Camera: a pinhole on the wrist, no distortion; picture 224 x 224 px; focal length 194.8 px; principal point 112.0 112.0 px. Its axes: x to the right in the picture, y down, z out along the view. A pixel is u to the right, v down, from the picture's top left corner.
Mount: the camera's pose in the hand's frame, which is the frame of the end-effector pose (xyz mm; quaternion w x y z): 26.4 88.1 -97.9 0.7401 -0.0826 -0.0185 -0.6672
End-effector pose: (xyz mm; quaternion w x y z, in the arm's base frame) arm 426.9 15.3 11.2 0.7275 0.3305 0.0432 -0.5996
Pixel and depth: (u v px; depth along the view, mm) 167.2 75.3 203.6
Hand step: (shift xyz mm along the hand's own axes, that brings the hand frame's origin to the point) 11.6 57.5 114.5
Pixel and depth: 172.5 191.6 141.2
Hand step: 100.0 71.2 41.7
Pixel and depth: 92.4 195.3 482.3
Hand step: 265.4 226.6 350.7
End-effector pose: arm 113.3 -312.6 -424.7 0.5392 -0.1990 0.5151 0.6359
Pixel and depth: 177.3 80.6 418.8
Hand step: 9.5 4.9 340.8
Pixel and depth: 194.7 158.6 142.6
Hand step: 78.6 52.7 47.7
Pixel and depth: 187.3 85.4 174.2
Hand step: 24.6 45.1 85.4
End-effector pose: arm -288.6 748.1 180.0 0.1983 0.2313 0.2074 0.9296
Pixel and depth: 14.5 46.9 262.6
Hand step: -53.1 247.6 151.4
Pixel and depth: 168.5 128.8 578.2
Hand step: 142.0 12.8 490.2
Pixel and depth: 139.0 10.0 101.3
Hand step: -16.2 84.1 9.1
